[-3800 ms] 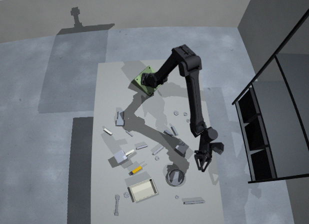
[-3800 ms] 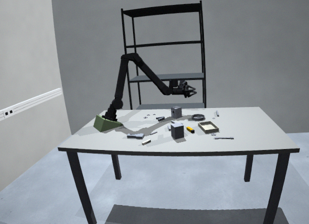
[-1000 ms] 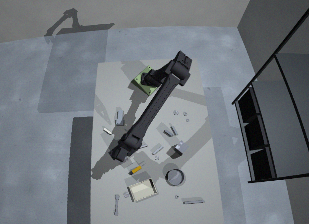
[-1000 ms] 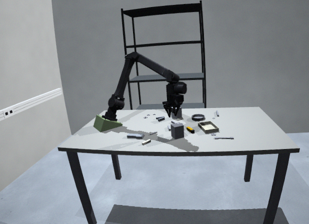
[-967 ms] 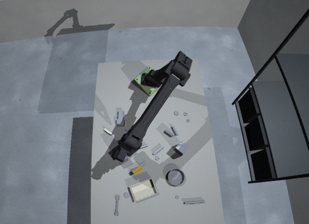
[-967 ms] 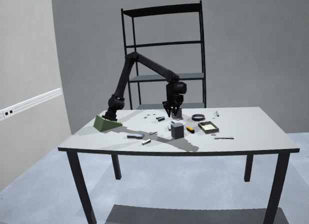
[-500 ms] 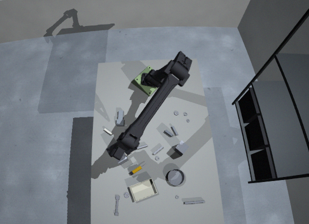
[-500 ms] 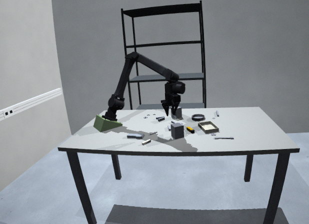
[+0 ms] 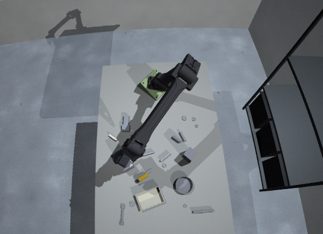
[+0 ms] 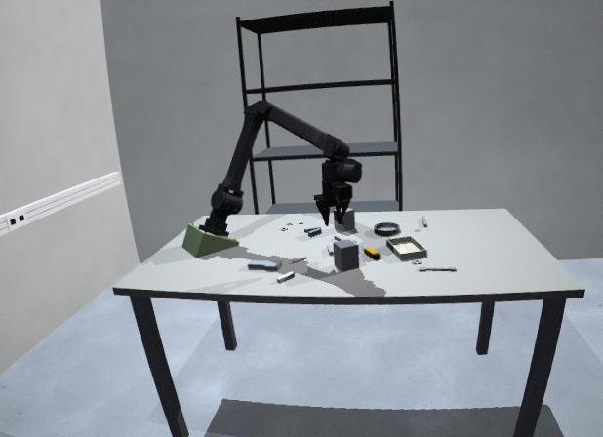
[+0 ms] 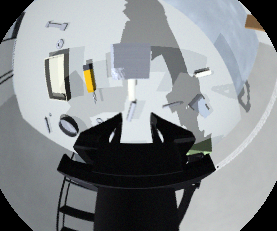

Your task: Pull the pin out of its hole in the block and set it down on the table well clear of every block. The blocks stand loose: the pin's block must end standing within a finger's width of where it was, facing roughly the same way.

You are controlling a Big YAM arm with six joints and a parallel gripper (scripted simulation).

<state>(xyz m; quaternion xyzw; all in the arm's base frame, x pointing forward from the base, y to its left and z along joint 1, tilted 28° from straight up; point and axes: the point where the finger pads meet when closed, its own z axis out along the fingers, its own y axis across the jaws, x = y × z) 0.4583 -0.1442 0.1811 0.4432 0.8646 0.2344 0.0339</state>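
The pale pin lies 30 mm ahead of my hand, 20 mm to the right of it and 80 mm below it. Also, from my hand: white bar (110 mm behind, 170 mm to the right, 120 mm below); grey block (50 mm ahead, 50 mm to the right, 90 mm below); shallow cream tray (230 mm ahead, 100 mm to the left, 120 mm below).
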